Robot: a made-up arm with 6 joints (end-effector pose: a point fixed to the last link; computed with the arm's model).
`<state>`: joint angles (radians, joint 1 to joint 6).
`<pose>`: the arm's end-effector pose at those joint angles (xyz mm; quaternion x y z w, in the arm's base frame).
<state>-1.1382 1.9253 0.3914 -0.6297 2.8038 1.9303</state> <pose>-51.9 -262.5 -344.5 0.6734 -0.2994 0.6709 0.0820</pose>
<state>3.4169 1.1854 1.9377 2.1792 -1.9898 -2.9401</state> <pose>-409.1 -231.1 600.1 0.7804 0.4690 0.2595 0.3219</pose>
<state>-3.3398 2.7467 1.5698 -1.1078 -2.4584 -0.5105</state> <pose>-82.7 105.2 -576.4 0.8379 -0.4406 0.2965 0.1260</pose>
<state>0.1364 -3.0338 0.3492 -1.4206 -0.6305 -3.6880</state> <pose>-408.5 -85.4 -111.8 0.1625 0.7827 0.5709 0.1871</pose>
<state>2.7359 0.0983 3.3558 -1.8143 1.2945 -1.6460</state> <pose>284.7 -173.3 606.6 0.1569 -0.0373 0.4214 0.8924</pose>
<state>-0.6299 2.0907 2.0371 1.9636 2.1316 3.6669</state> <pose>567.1 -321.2 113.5 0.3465 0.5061 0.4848 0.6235</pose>
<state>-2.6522 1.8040 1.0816 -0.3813 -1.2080 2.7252</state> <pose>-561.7 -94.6 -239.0 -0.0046 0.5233 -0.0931 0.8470</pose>
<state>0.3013 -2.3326 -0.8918 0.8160 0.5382 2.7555</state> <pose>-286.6 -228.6 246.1 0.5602 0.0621 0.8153 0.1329</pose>
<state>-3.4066 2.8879 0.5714 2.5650 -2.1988 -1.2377</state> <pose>25.0 -175.7 -531.9 -0.3267 -0.8484 0.3940 0.1348</pose>
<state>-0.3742 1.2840 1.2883 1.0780 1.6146 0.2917</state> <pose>588.7 -330.0 389.9 -0.5547 -0.5753 0.1717 0.5761</pose>
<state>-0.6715 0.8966 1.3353 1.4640 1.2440 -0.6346</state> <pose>374.0 -323.7 654.1 -0.5522 -0.2788 0.1799 0.7648</pose>
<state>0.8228 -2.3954 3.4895 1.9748 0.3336 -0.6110</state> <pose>50.0 166.3 -96.6 -0.5722 -0.1331 0.5599 0.5844</pose>
